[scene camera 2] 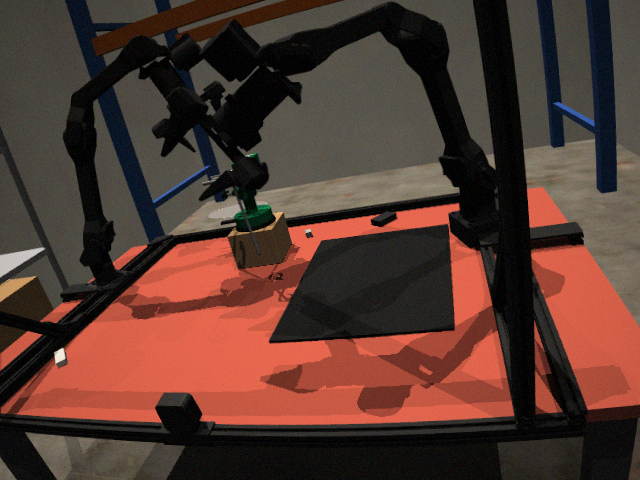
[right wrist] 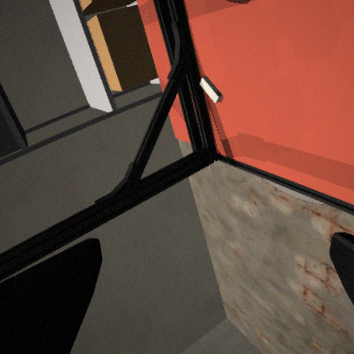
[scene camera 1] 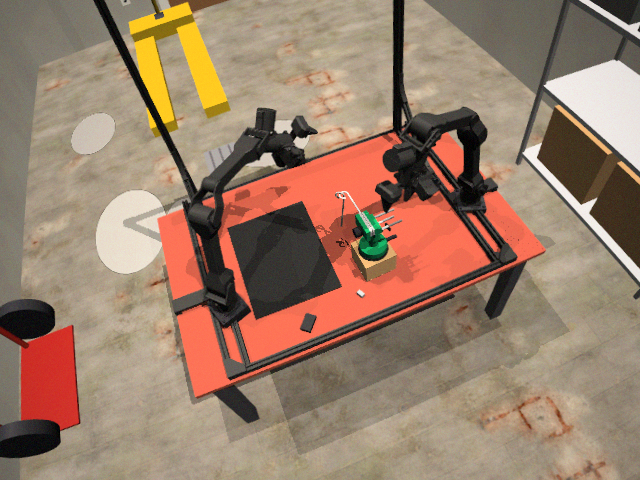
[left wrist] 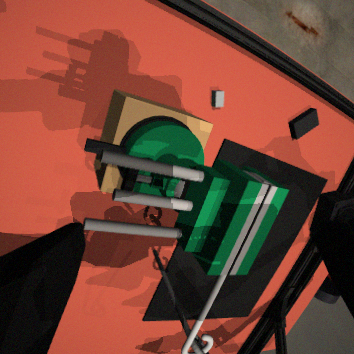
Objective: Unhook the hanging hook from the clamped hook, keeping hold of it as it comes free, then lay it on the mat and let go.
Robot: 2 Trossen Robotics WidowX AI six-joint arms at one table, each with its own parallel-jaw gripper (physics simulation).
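Places are measured from the left arm's base along level axes (x ahead, y left, z up), in centimetres.
Where they show: left gripper, fingertip midpoint: (scene camera 2: 211, 140) (scene camera 1: 395, 206) (left wrist: 202, 233); right gripper, fingertip midpoint: (scene camera 2: 181, 177) (right wrist: 215, 247) (scene camera 1: 310, 141); left arm's base, link origin: (scene camera 2: 107, 278) (scene camera 1: 470, 198); right arm's base, link origin: (scene camera 2: 479, 213) (scene camera 1: 227, 304) (left wrist: 343, 217).
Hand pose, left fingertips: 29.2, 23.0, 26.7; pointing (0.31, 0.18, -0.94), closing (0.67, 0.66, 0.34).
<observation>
Each offset is from my left fingertips to the top centre of the thing, as dx, dy, dz. "spot": to the spot under its first point. Level surfaces: height alone.
A dark hanging hook @[+16.9, -11.1, -4.9] (scene camera 1: 342, 212) (scene camera 2: 249, 227) (left wrist: 171, 295) hangs from the curled end of a white clamped hook @[spot: +12.2, -7.4, -5.6] (scene camera 1: 352, 201) (left wrist: 215, 295). The clamped hook is held in a green vise @[+5.4, -0.6, -5.1] (scene camera 1: 373, 248) (scene camera 2: 254, 214) (left wrist: 260, 220) on a wooden block @[+6.6, -0.1, -20.8] (scene camera 1: 374, 268) (scene camera 2: 263, 248). The black mat @[dz -28.8] (scene camera 1: 279, 268) (scene camera 2: 382, 289) lies flat, left of the block in scene camera 1. My left gripper (scene camera 1: 405, 198) (left wrist: 202, 233) is open and empty, above the table right of the vise in scene camera 1. My right gripper (scene camera 1: 311, 147) (right wrist: 215, 247) is open and empty, raised near the table's upper edge there.
Several grey rods stick out of the vise toward my left gripper. A dark block @[+27.9, +21.3, -27.9] (scene camera 1: 308, 322) (scene camera 2: 383, 219) (left wrist: 304, 123) and a small white block @[+11.3, +11.8, -27.9] (scene camera 1: 360, 293) (scene camera 2: 308, 233) (left wrist: 218, 99) lie near the table's lower edge in scene camera 1. A white piece @[-8.4, -48.0, -28.2] (scene camera 2: 60, 357) (right wrist: 211, 90) lies beside the frame rail.
</observation>
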